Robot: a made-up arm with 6 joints.
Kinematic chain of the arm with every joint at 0, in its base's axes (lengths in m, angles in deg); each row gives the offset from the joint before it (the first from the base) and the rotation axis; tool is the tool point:
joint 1: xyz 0 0 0.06 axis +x
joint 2: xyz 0.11 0 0.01 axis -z
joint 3: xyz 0.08 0 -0.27 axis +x
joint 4: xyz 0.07 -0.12 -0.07 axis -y
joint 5: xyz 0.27 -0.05 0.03 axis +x
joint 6: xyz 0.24 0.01 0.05 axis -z
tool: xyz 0.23 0 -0.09
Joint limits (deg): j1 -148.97..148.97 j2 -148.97..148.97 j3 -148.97..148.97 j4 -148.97..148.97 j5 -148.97..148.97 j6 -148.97..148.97
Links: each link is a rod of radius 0.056 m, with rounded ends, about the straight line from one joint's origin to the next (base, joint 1, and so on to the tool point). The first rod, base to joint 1, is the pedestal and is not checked.
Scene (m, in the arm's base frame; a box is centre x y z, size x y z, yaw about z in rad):
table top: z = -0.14
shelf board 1: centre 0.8 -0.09 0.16 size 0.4 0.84 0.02 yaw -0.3
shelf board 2: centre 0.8 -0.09 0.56 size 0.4 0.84 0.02 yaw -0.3
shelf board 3: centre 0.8 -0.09 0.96 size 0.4 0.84 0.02 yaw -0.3
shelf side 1: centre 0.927 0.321 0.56 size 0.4 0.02 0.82 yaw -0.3
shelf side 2: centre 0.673 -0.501 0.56 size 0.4 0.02 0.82 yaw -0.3
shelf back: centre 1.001 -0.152 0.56 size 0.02 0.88 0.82 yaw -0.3
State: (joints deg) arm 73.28 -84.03 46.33 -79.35 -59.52 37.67
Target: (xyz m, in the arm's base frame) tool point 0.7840 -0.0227 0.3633
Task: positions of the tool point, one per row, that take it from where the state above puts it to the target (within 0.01 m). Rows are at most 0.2 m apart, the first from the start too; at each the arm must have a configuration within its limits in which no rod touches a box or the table.
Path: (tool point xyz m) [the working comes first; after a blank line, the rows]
Joints at the target: 107.10 -87.09 -73.96 -84.99 -38.45 86.75
Straight joint move there: touches shelf side 1.

1: -0.0011 1.0819 0.1535
2: 0.1874 1.0676 0.1374
3: 0.3604 1.0021 0.1492
4: 0.5008 0.8936 0.1838
5: 0.5966 0.7545 0.2330
6: 0.6421 0.5995 0.2861
7: 0.6386 0.4435 0.3323
8: 0.5938 0.3001 0.3633
9: 0.5202 0.1792 0.3738
10: 0.4320 0.0862 0.3633
11: 0.5074 0.0353 0.3925
12: 0.5963 -0.0060 0.3993
13: 0.6913 -0.0277 0.3867
14: 0.7840 -0.0227 0.3633

